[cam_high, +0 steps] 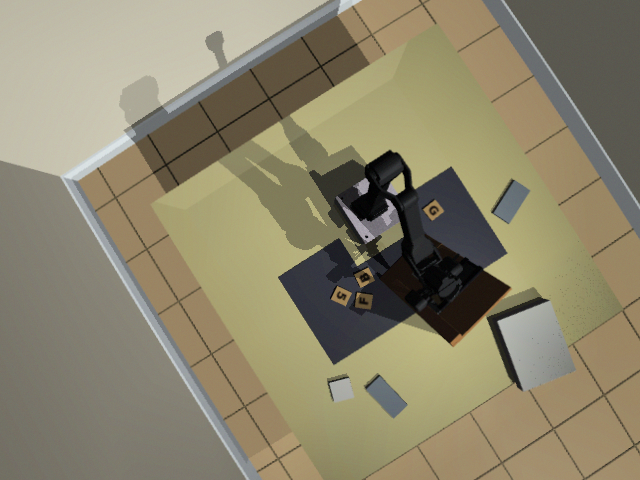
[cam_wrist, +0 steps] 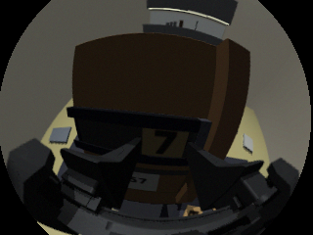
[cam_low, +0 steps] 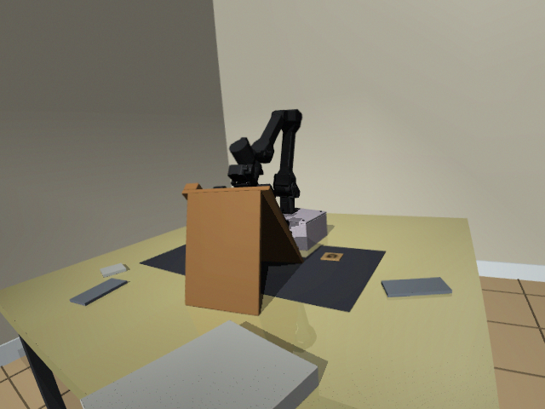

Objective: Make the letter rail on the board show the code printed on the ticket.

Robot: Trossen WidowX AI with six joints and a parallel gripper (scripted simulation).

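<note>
Now: gripper tip 80 mm above the white ticket, 60 mm past it and 30 mm to the right of it. Round my gripper tip: dark mat: 180 mm below, 170 mm behind, 20 mm to the right; then small white block: 470 mm to the right, 170 mm below, 110 mm ahead; then large grey box: 410 mm ahead, 190 mm to the left, 160 mm below.
</note>
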